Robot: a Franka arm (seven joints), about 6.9 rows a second.
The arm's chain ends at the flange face. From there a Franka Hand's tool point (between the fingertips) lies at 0.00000 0.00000 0.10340 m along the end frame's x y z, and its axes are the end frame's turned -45 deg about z.
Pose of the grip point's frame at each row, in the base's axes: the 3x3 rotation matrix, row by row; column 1 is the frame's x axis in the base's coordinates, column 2 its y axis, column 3 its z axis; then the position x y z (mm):
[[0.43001 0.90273 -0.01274], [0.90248 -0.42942 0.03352], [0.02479 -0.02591 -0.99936]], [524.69 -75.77 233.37]
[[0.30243 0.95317 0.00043], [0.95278 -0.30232 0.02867], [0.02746 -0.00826 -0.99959]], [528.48 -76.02 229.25]
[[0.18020 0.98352 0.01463], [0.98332 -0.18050 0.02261], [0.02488 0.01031 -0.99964]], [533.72 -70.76 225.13]
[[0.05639 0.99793 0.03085], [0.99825 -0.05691 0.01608], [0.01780 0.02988 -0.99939]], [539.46 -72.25 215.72]
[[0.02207 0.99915 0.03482], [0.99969 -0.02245 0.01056], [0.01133 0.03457 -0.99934]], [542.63 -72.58 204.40]
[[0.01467 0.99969 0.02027], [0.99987 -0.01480 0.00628], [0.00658 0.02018 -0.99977]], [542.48 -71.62 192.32]
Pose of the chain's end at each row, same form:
[[0.94239 0.33426 -0.01274], [0.33450 -0.94180 0.03352], [-0.00079 -0.03585 -0.99936]], [526.01 -79.24 336.70]
[[0.88784 0.46014 0.00043], [0.45994 -0.88749 0.02867], [0.01358 -0.02526 -0.99959]], [528.44 -78.98 332.61]
[[0.82287 0.56803 0.01463], [0.56768 -0.82295 0.02261], [0.02488 -0.01030 -0.99964]], [532.21 -73.10 328.49]
[[0.74552 0.66577 0.03085], [0.66563 -0.74611 0.01608], [0.03371 0.00854 -0.99939]], [536.27 -73.91 319.06]
[[0.72211 0.69090 0.03482], [0.69101 -0.72276 0.01056], [0.03246 0.01643 -0.99934]], [539.03 -73.67 307.73]
[[0.71726 0.69651 0.02027], [0.69655 -0.71748 0.00628], [0.01892 0.00962 -0.99977]], [540.38 -72.27 295.70]

